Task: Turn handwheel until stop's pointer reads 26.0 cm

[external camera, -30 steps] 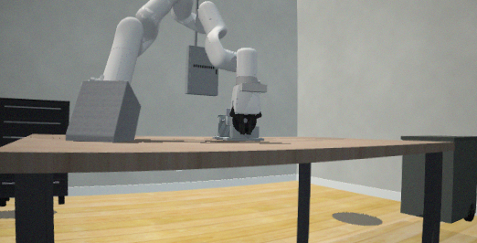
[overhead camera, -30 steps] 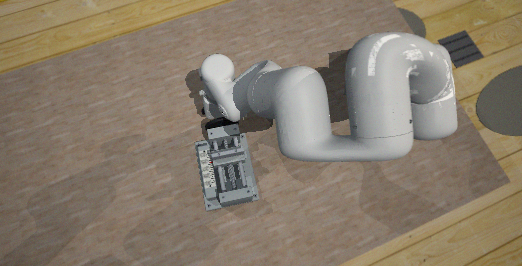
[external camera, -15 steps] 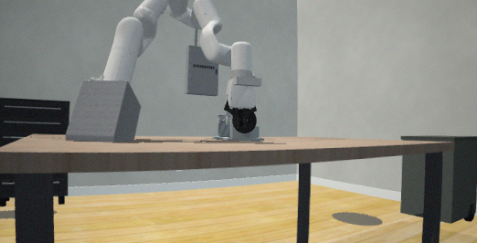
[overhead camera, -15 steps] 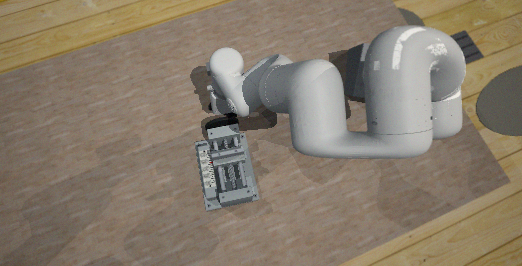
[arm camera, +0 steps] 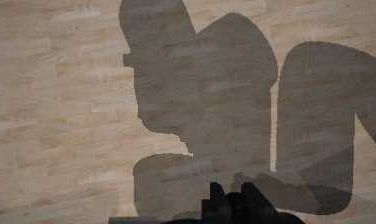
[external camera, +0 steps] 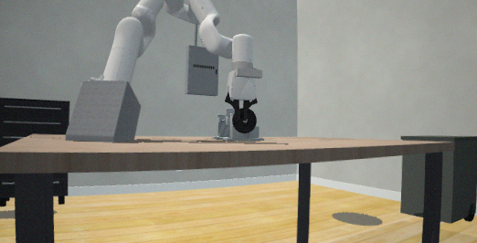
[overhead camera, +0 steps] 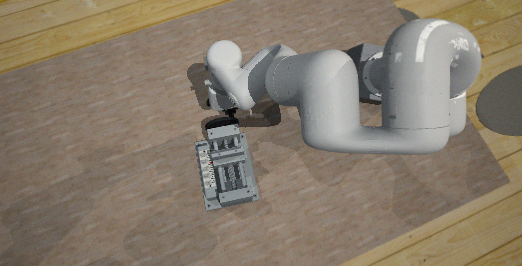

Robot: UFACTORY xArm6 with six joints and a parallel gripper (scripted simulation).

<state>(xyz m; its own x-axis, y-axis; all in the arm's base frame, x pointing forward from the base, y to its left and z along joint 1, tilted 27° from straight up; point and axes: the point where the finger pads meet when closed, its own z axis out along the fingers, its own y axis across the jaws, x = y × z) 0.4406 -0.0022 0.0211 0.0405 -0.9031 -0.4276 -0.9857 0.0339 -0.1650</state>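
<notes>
Right now the stop carriage is 14 cm to the left of my hand and 4 cm ahead of it. Round my hand: handwheel 2 cm to the left, 1 cm below, 1 cm ahead.
</notes>
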